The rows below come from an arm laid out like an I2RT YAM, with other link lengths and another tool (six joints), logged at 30 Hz.
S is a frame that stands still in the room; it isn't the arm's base.
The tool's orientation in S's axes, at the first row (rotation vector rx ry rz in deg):
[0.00, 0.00, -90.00]
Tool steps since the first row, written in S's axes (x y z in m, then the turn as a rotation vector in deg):
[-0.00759, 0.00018, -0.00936, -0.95, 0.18, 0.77]
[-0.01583, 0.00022, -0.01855, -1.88, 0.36, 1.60]
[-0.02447, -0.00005, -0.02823, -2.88, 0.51, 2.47]
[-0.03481, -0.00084, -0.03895, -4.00, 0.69, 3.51]
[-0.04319, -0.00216, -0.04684, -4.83, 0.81, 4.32]
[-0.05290, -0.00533, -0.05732, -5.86, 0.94, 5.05]
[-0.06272, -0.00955, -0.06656, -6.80, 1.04, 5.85]
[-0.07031, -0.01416, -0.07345, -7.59, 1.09, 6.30]
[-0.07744, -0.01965, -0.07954, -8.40, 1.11, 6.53]
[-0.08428, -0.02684, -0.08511, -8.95, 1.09, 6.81]
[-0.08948, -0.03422, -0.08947, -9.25, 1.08, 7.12]
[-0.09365, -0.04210, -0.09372, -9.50, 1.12, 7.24]
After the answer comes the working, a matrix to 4 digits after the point.
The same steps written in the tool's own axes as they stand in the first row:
[-0.00018, -0.00759, -0.00936, -0.18, -0.95, 0.77]
[-0.00022, -0.01583, -0.01855, -0.36, -1.88, 1.60]
[0.00005, -0.02447, -0.02823, -0.51, -2.88, 2.47]
[0.00084, -0.03481, -0.03895, -0.69, -4.00, 3.51]
[0.00216, -0.04319, -0.04684, -0.81, -4.83, 4.32]
[0.00533, -0.05290, -0.05732, -0.94, -5.86, 5.05]
[0.00955, -0.06272, -0.06656, -1.04, -6.80, 5.85]
[0.01416, -0.07031, -0.07345, -1.09, -7.59, 6.30]
[0.01965, -0.07744, -0.07954, -1.11, -8.40, 6.53]
[0.02684, -0.08428, -0.08511, -1.09, -8.95, 6.81]
[0.03422, -0.08948, -0.08947, -1.08, -9.25, 7.12]
[0.04210, -0.09365, -0.09372, -1.12, -9.50, 7.24]

The tool's axes in the first row as the columns of a matrix, in S's axes (rounded; the answer above uses it unrounded):
[0.0000, 1.0000, 0.0000]
[-1.0000, 0.0000, 0.0000]
[0.0000, 0.0000, 1.0000]

